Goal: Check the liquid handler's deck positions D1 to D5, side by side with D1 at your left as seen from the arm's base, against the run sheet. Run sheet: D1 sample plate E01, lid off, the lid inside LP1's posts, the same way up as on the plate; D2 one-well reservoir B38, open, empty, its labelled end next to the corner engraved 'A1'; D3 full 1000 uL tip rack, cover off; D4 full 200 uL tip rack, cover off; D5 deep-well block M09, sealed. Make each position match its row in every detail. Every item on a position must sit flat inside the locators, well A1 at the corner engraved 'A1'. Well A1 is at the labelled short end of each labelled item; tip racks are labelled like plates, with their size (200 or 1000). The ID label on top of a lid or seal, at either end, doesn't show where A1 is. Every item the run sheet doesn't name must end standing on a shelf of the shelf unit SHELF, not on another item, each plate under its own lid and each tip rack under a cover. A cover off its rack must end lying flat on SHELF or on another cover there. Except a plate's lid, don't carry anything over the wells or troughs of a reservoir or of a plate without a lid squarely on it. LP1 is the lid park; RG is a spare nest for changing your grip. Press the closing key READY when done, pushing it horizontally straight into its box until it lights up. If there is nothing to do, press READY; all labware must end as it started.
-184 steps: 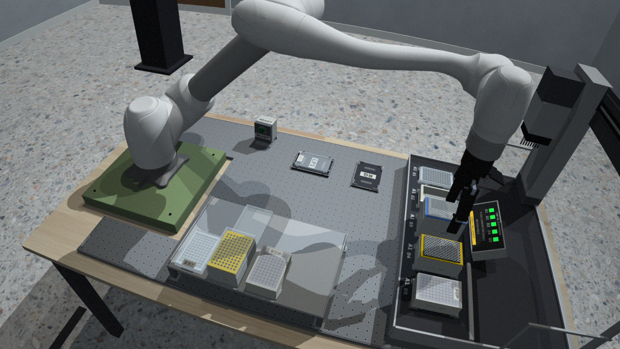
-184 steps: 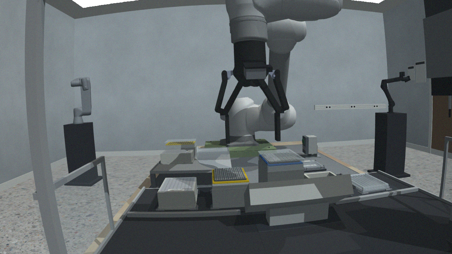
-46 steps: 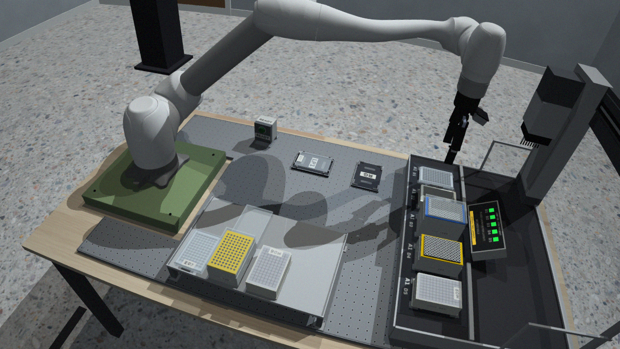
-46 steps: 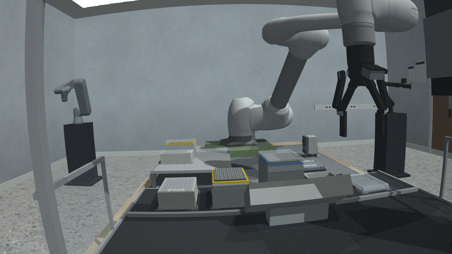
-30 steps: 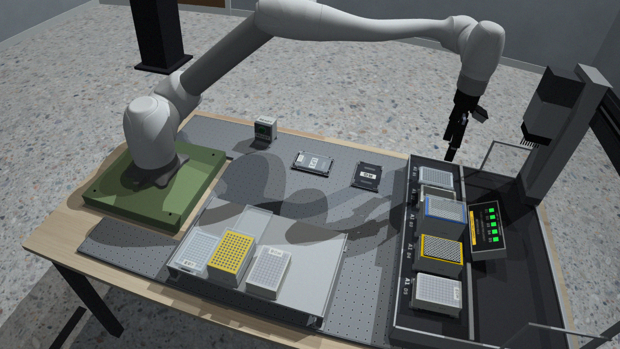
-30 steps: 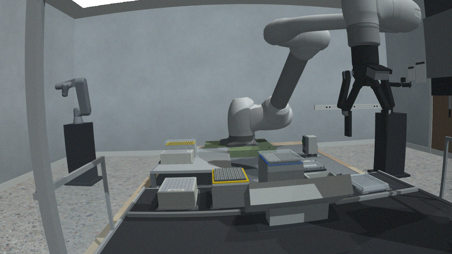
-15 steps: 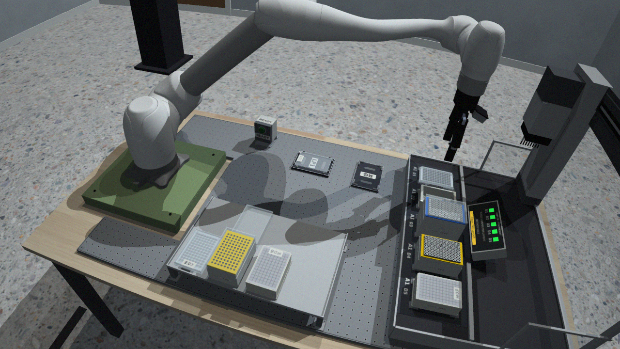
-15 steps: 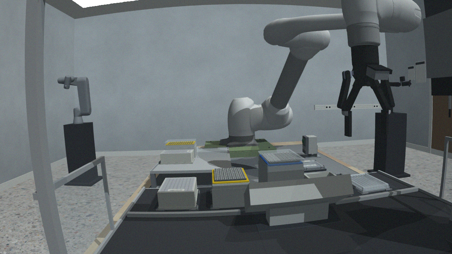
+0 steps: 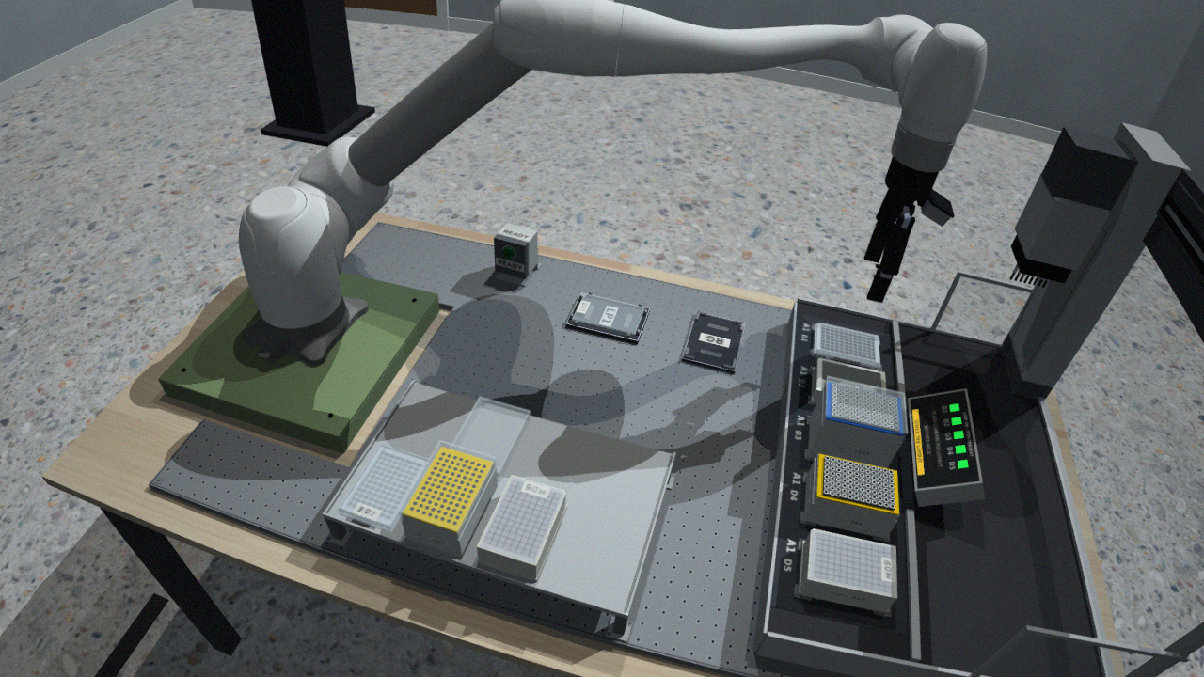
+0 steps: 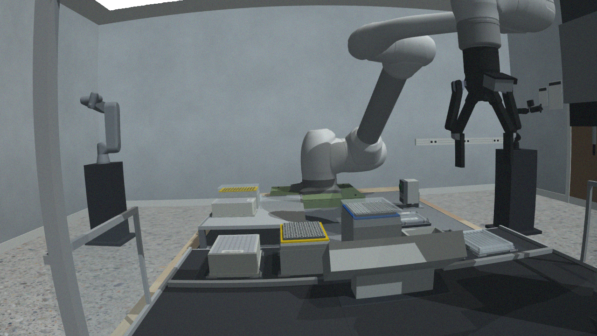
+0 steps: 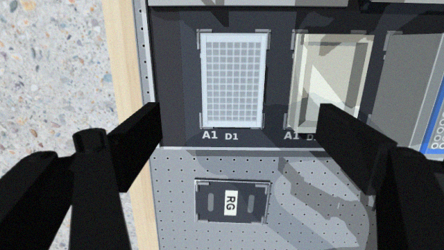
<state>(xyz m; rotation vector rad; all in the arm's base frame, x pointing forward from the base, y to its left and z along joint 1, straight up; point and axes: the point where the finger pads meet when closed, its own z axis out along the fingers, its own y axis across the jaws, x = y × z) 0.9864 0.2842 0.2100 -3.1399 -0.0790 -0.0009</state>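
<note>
The blue-rimmed tip rack lies 25 cm to the right of my hand, 12 cm below it and 1 cm ahead of it. From my hand the other things lie so: liquid handler head: 28 cm ahead, 15 cm above, 6 cm to the left; then cream reservoir: 17 cm below, 12 cm to the right, 1 cm ahead; then clear sample plate: 18 cm below.
</note>
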